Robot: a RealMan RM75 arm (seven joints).
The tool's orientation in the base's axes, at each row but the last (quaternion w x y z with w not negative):
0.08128, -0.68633, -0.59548, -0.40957
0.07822, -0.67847, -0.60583, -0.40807
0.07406, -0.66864, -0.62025, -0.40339
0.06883, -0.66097, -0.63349, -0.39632
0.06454, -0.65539, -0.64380, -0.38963
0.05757, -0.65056, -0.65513, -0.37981
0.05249, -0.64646, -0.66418, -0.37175
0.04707, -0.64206, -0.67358, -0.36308
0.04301, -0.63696, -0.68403, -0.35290
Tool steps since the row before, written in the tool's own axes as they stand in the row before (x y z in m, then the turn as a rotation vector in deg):
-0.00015, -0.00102, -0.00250, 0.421, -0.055, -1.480
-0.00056, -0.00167, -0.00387, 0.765, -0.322, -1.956
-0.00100, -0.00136, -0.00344, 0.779, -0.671, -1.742
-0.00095, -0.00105, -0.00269, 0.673, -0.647, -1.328
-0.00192, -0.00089, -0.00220, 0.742, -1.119, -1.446
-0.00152, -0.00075, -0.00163, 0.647, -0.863, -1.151
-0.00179, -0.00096, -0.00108, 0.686, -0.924, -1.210
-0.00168, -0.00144, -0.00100, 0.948, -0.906, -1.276
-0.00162, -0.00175, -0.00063, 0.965, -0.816, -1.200
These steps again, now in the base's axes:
-0.00206, -0.00133, 0.00115, -0.756, -0.556, 1.221
-0.00322, -0.00233, 0.00152, -1.234, -0.513, 1.652
-0.00265, -0.00253, 0.00111, -1.450, -0.297, 1.378
-0.00200, -0.00214, 0.00081, -1.236, -0.139, 1.044
-0.00148, -0.00267, 0.00000, -1.717, -0.077, 0.969
-0.00113, -0.00206, -0.00003, -1.350, -0.019, 0.815
-0.00102, -0.00197, -0.00062, -1.436, -0.014, 0.853
-0.00141, -0.00182, -0.00078, -1.491, 0.166, 1.048
-0.00152, -0.00160, -0.00110, -1.383, 0.216, 1.038

